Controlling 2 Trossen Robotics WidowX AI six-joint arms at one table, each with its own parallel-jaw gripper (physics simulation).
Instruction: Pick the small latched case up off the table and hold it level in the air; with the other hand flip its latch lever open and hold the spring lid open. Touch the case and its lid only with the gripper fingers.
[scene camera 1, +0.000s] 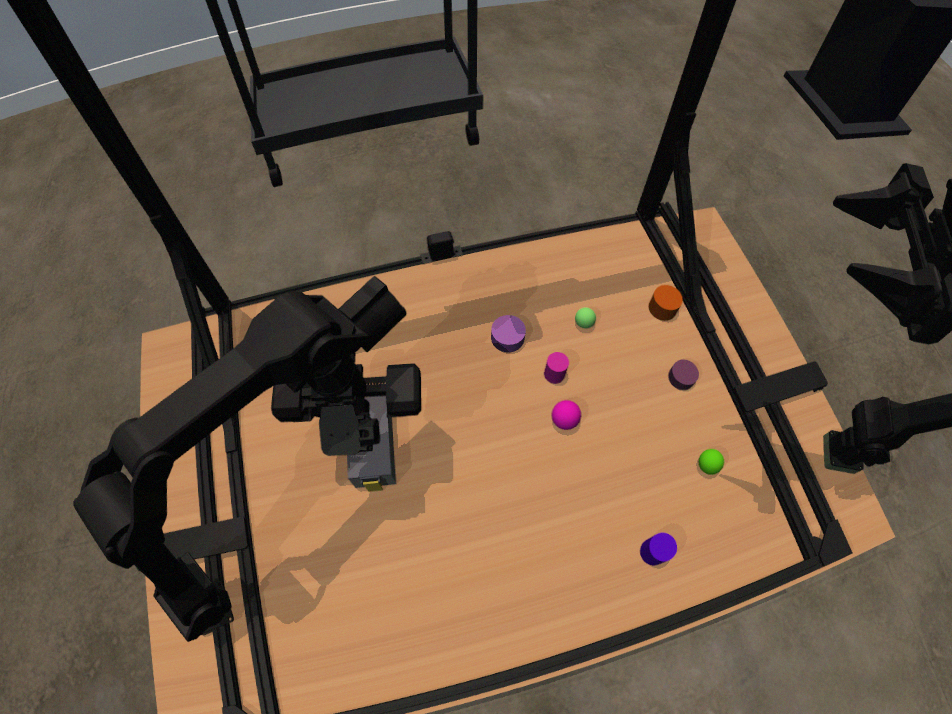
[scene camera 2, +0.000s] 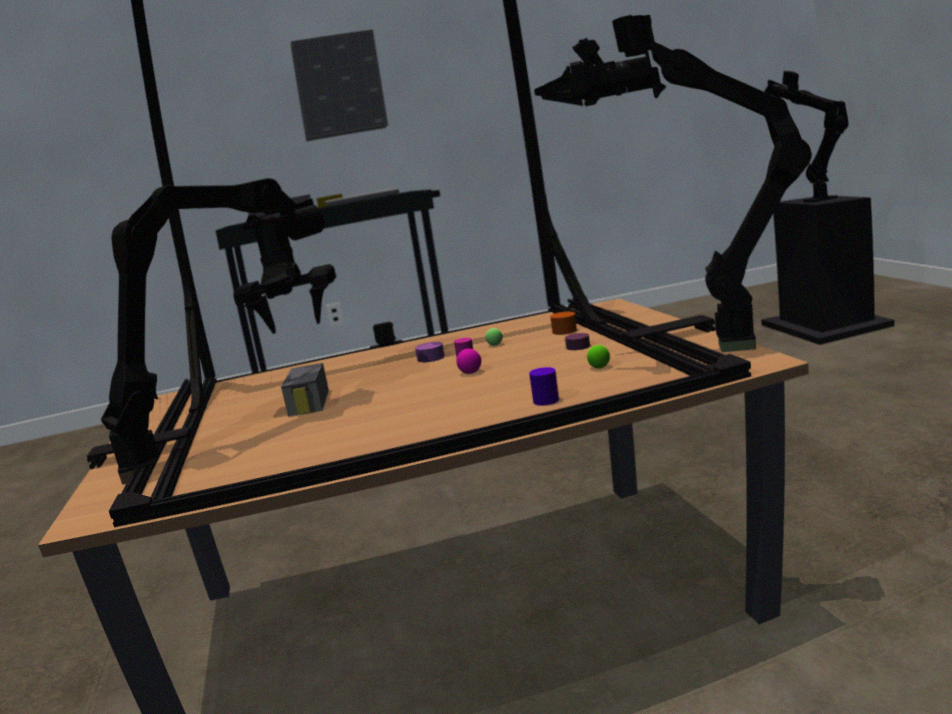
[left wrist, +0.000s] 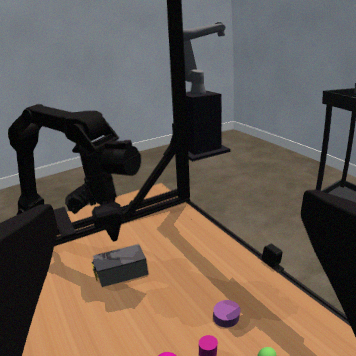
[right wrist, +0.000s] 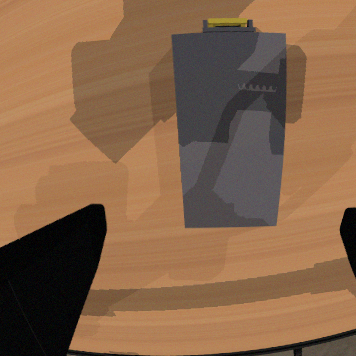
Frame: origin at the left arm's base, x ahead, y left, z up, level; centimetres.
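Where they show: left gripper, fingertip midpoint: (scene camera 1: 841, 232) (scene camera 2: 538, 94) (left wrist: 179, 211); right gripper, fingertip midpoint: (scene camera 2: 296, 328) (left wrist: 112, 230) (right wrist: 230, 219); left arm's base, origin of the base link: (scene camera 1: 845, 450) (scene camera 2: 736, 336); right arm's base, origin of the base link: (scene camera 1: 209, 607) (scene camera 2: 137, 462).
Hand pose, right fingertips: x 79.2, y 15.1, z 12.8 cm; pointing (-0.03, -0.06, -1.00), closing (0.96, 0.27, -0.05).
Each offset is from my right fingertips to the top centre of the thing. Level surfaces: height alone.
The small grey case (scene camera 1: 378, 441) (scene camera 2: 305, 388) (left wrist: 120, 264) (right wrist: 229, 131) lies flat on the wooden table {dz -14.7 cm} (scene camera 1: 516, 567), lid shut. Its yellow latch lever {dx -1.7, dy +6.9, dz -9.6 cm} (scene camera 1: 373, 485) (scene camera 2: 301, 401) (right wrist: 227, 22) sits on the end facing the table's front. My right gripper (scene camera 1: 346, 400) (scene camera 2: 292, 313) (right wrist: 230, 219) is open and empty. It hangs straight above the case, clear of it, with one finger on each long side. My left gripper (scene camera 2: 548, 91) (left wrist: 179, 211) is open and empty, high in the air over the far side of the table.
Several coloured cylinders and balls stand on the other half of the table, among them a purple disc {dx -16.4, dy -24.8, dz -11.9 cm} (scene camera 1: 507, 333), a magenta ball {dx -28.6, dy -11.5, dz -9.9 cm} (scene camera 1: 565, 414), a green ball {dx -53.6, dy -8.4, dz -10.5 cm} (scene camera 1: 710, 461) and a violet cylinder {dx -45.9, dy +7.3, dz -9.7 cm} (scene camera 1: 659, 548). A black frame rail (scene camera 1: 544, 659) edges the table. A black cart (scene camera 1: 367, 114) stands behind it.
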